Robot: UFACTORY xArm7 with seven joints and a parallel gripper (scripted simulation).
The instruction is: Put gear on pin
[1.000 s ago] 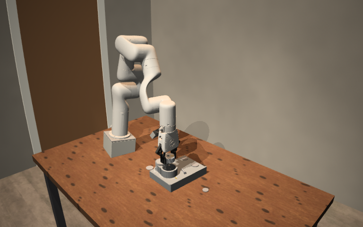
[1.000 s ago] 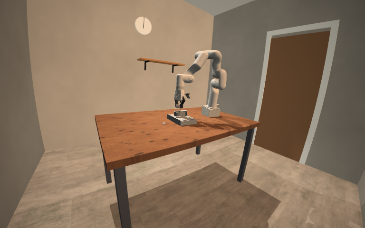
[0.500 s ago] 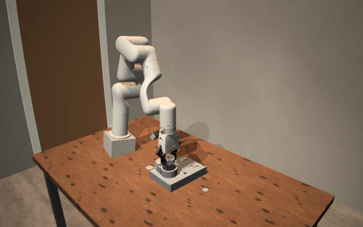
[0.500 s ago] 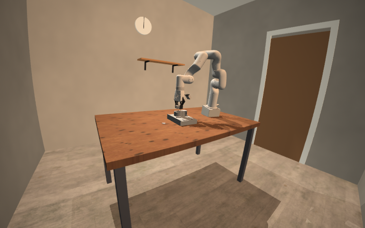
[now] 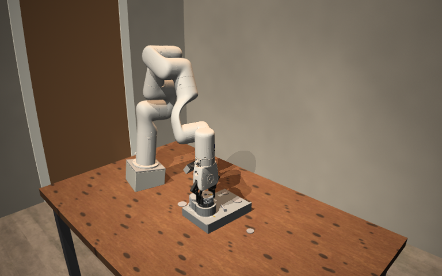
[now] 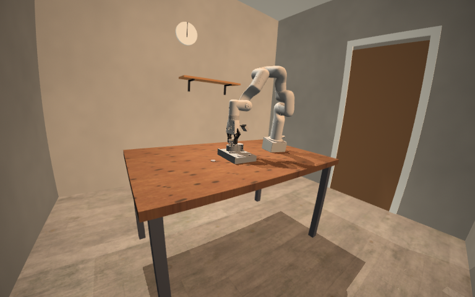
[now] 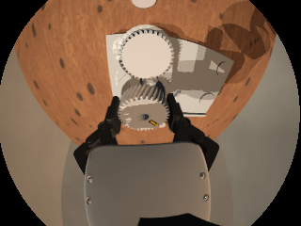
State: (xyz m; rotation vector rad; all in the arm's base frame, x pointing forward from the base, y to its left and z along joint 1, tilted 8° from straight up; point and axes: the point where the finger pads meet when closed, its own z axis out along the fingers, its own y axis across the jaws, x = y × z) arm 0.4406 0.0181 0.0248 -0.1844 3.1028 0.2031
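The gear lies right at my hand. Round my hand: flat disc (3 cm ahead, 15 cm to the left, 7 cm below); short peg (4 cm ahead, 6 cm to the left, 6 cm below).
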